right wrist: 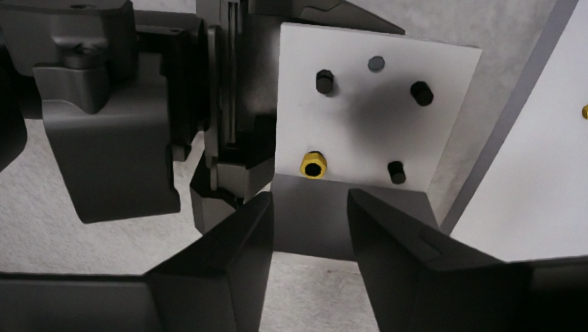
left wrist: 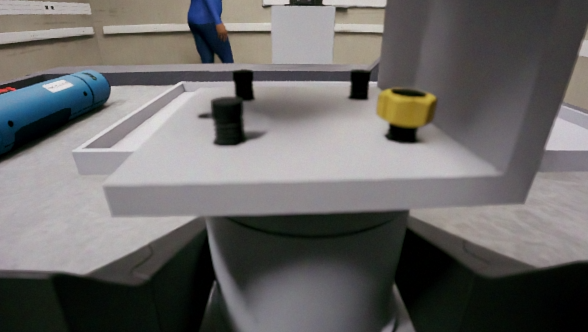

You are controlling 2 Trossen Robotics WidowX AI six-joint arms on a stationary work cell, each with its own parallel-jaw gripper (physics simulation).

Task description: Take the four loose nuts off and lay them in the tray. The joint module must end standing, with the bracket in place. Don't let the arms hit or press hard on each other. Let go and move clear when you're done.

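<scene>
The joint module is a grey cylinder standing upright, with the L-shaped bracket on its top. Four black threaded posts rise through the bracket's flat plate. One yellow nut sits on the post nearest my left gripper, on the side of the upright wall; the other three posts are bare. My left gripper is shut on the joint module below the bracket. My right gripper is partly open and empty, over the bracket's upright wall side. Another yellow nut shows in part inside the tray.
A white, low-walled tray shows behind the bracket in the left wrist view. A blue cylindrical tool lies at the left. The left arm's dark body fills the left of the right wrist view, close to the bracket. A person stands in the background.
</scene>
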